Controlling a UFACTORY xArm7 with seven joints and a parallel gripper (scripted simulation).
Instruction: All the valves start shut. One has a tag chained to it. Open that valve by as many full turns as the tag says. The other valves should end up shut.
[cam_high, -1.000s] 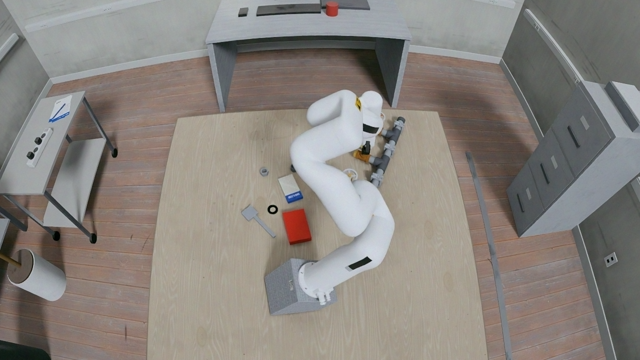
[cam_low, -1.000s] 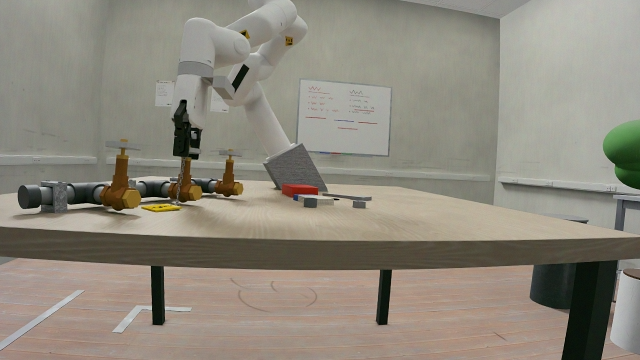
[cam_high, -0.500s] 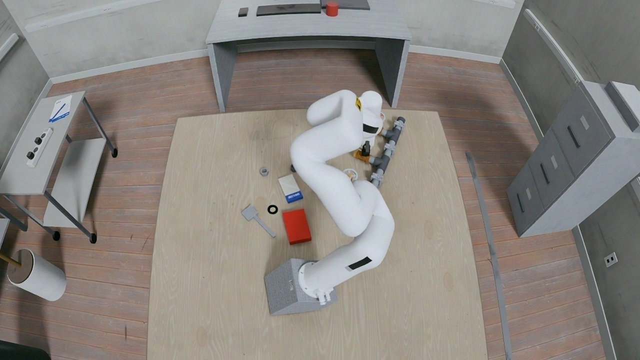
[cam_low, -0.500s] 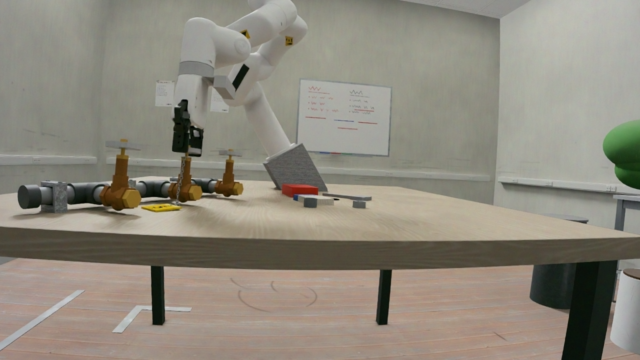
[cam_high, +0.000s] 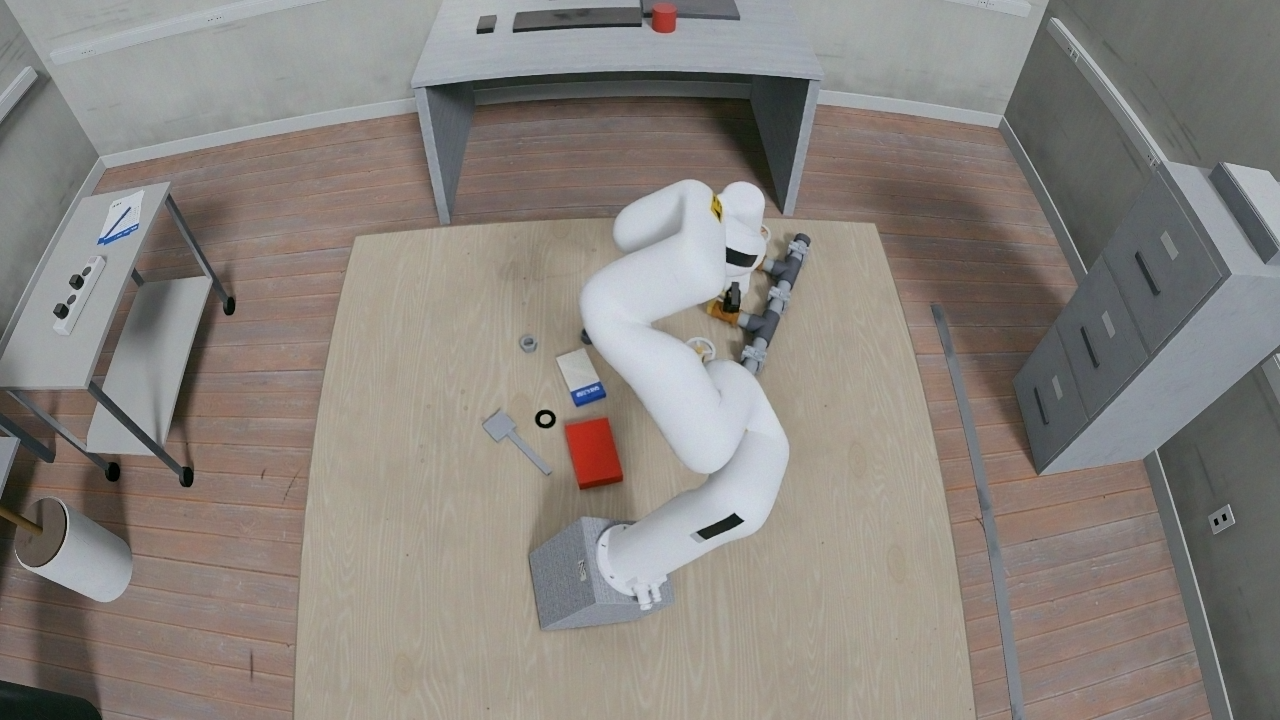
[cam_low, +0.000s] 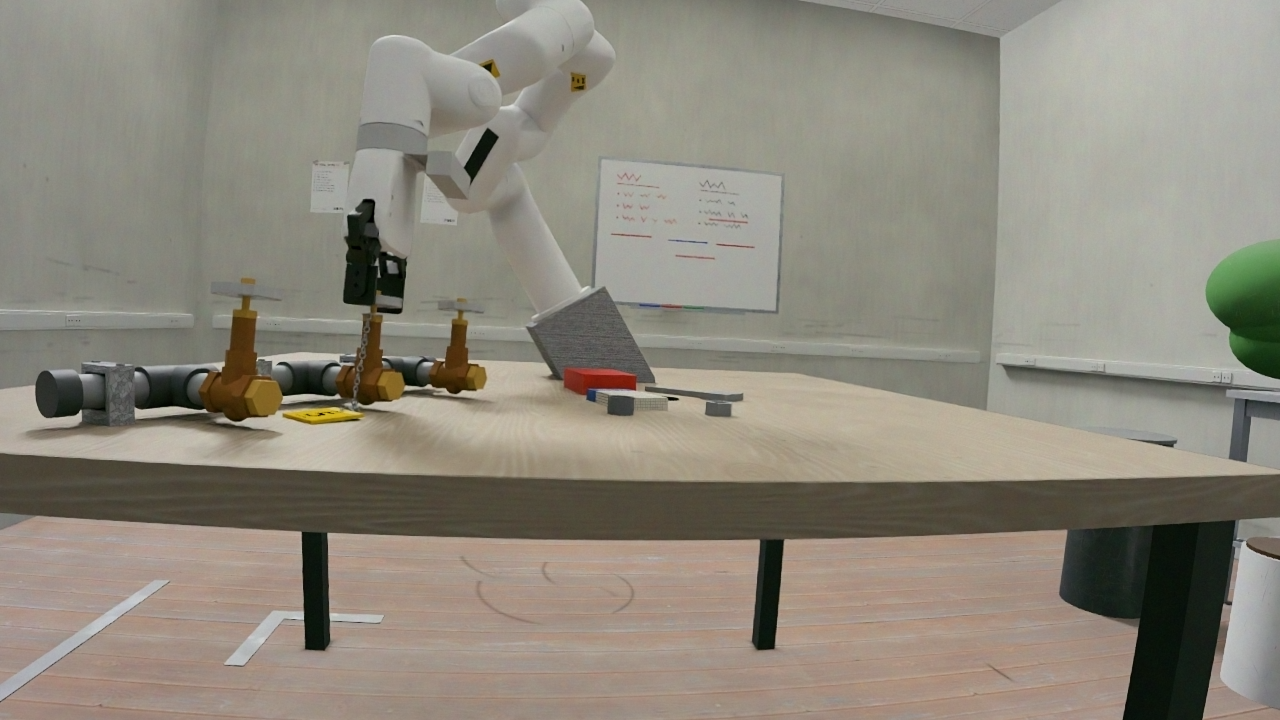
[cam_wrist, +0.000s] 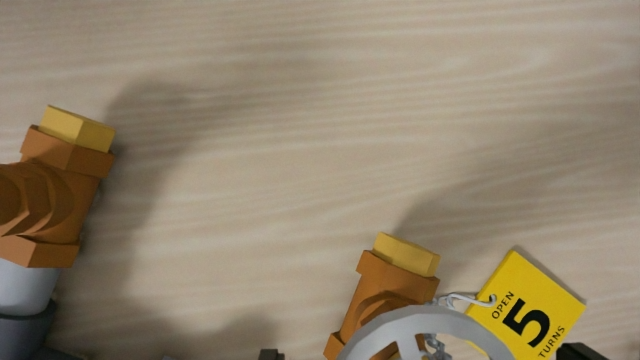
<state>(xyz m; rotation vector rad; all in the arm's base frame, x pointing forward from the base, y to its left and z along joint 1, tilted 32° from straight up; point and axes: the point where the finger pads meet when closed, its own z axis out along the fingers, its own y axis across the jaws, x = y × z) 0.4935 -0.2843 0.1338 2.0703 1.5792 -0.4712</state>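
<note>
The yellow tag lies 80 mm ahead of my hand, 30 mm to the right of it and 110 mm below it. Round my hand: blue-and-white box (70 mm behind, 310 mm to the left, 110 mm below); then red block (240 mm behind, 320 mm to the left, 100 mm below); then grey nut (30 mm ahead, 400 mm to the left, 110 mm below).
</note>
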